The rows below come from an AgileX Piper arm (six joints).
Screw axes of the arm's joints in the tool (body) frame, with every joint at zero. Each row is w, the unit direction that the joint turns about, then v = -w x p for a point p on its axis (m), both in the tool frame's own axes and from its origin. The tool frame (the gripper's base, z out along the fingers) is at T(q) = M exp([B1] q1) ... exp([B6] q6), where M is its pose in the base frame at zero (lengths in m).
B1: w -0.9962 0 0.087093 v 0 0.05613 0
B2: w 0 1 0 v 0.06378 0 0.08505
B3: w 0 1 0 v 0.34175 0 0.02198
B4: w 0 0 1 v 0 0 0
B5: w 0 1 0 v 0.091 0 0
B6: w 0 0 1 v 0 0 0
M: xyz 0.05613 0 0.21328 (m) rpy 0 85.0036 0 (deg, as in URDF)
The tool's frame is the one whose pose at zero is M.
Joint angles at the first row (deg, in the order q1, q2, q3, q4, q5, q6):
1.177, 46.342, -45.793, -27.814, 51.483, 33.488
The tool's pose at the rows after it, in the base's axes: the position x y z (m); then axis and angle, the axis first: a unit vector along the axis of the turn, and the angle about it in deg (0 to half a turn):
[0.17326, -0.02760, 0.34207, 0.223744, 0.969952, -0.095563, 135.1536]
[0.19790, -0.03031, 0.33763, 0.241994, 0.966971, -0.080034, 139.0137]
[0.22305, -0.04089, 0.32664, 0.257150, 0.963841, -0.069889, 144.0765]
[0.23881, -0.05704, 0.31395, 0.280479, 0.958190, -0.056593, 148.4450]
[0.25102, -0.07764, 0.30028, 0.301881, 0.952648, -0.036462, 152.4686]
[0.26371, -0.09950, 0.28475, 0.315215, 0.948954, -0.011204, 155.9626]
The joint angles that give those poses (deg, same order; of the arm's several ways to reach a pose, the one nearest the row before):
0.588, 53.850, -50.999, -24.239, 51.845, 34.656
-1.402, 60.009, -54.196, -20.840, 51.845, 34.108
-5.259, 66.662, -57.095, -16.458, 51.845, 30.917
-10.003, 71.591, -58.808, -11.849, 51.847, 27.435
-15.488, 76.266, -60.388, -6.248, 51.846, 22.348
-20.563, 81.461, -62.271, -0.428, 51.739, 16.380

